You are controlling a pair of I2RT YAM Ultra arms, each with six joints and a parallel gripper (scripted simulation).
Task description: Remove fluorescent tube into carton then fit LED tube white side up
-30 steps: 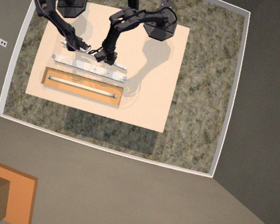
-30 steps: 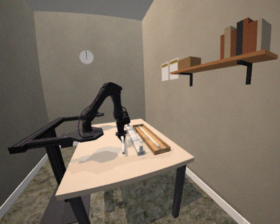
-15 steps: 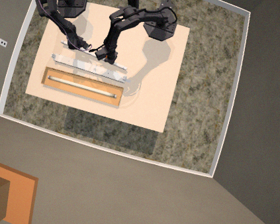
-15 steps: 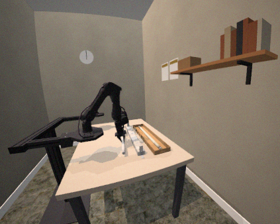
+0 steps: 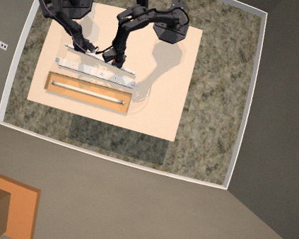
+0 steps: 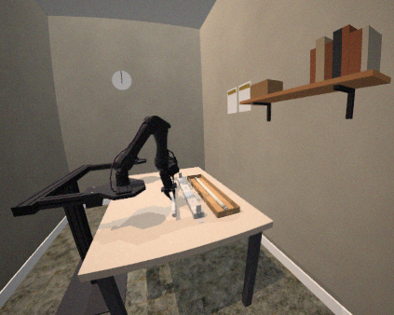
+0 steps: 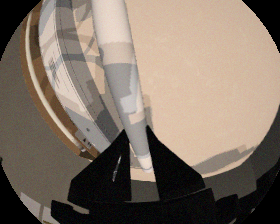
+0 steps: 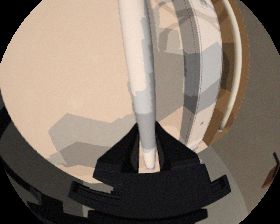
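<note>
Now: right hand 120 mm to the right of the LED tube, 20 mm short of it and 10 mm above it. From my right hand the other things lie so: carton: 280 mm ahead, 90 mm to the left, 30 mm below; light fixture: 120 mm ahead, 110 mm to the left, 10 mm above; old fluorescent tube: 280 mm ahead, 90 mm to the left, 30 mm below.
</note>
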